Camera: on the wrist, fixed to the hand. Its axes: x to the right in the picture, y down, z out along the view.
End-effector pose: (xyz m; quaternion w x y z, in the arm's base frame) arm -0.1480 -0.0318 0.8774 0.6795 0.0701 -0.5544 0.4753
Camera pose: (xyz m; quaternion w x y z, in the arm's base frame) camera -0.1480 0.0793 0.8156 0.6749 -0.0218 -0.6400 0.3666
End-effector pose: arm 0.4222 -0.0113 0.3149 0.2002 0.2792 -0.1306 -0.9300
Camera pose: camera 0.4914 -0.1055 0.2650 0.2261 0.2216 0.0220 -0.9483
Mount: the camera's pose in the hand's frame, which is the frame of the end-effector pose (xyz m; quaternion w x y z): 0.0124 0.0865 -0.0923 0.9862 -0.1631 -0.0247 -0.0147
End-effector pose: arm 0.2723 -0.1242 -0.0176 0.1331 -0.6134 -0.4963 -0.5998
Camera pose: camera 0.2804 -0.2295 0.0532 0.0101 -0.6341 -0.4039 -0.6593
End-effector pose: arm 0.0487 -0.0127 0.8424 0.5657 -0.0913 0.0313 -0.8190
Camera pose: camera 0.1070 -0.0600 0.7399 0.5317 -0.2030 0.1491 -0.8086
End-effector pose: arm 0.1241 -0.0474 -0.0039 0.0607 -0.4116 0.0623 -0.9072
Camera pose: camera 0.0515 -0.1288 -0.0691 0.0191 0.4391 -0.2019 0.8752
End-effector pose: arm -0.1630 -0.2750 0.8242 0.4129 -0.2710 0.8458 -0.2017
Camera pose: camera -0.2692 -0.2052 0.8213 0.3809 -0.3520 0.8528 -0.0603
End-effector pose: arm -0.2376 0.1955 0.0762 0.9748 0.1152 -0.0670 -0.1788
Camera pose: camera -0.1814 0.2882 0.0098 0.9759 -0.0488 -0.0593 -0.2044
